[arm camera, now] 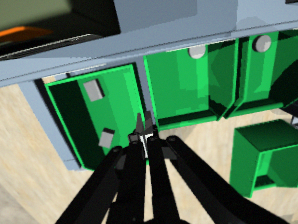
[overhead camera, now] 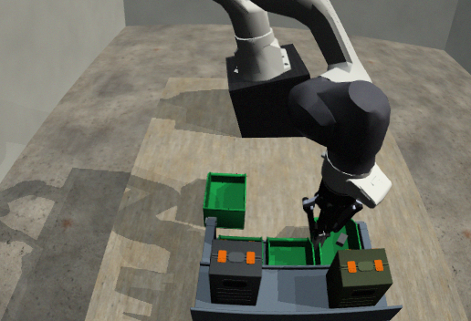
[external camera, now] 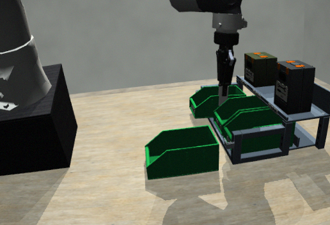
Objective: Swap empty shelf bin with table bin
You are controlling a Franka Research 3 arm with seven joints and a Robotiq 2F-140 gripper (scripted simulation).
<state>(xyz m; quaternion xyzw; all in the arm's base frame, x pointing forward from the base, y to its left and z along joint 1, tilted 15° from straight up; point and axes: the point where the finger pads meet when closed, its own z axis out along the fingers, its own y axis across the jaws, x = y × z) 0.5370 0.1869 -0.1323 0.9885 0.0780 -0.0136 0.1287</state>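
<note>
The olive case lies 140 mm ahead of my hand, 70 mm to the left of it and 60 mm above it. The rest, counted from my hand: dark grey case: 170 mm ahead, 160 mm to the right, 70 mm above.
</note>
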